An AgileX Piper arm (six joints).
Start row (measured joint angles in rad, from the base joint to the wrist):
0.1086 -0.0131 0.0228 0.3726 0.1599 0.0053
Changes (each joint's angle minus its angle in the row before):
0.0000 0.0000 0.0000 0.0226 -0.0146 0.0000
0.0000 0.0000 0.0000 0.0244 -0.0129 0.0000
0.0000 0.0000 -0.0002 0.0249 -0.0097 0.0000
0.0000 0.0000 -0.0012 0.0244 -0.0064 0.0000
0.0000 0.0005 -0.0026 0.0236 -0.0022 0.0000
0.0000 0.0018 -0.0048 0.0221 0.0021 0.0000
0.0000 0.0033 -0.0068 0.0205 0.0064 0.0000
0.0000 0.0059 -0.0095 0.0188 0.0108 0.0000
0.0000 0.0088 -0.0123 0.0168 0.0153 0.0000
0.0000 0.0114 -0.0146 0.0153 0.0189 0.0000
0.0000 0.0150 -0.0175 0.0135 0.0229 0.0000
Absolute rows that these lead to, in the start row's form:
0.1086 -0.0131 0.0228 0.3952 0.1453 0.0053
0.1086 -0.0131 0.0228 0.4196 0.1324 0.0053
0.1086 -0.0131 0.0226 0.4445 0.1227 0.0053
0.1086 -0.0131 0.0214 0.4689 0.1163 0.0053
0.1086 -0.0126 0.0188 0.4925 0.1141 0.0053
0.1086 -0.0108 0.0140 0.5146 0.1162 0.0053
0.1086 -0.0075 0.0072 0.5351 0.1226 0.0053
0.1086 -0.0016 -0.0023 0.5539 0.1334 0.0053
0.1086 0.0072 -0.0146 0.5707 0.1487 0.0053
0.1086 0.0186 -0.0292 0.5860 0.1676 0.0053
0.1086 0.0336 -0.0467 0.5995 0.1905 0.0053

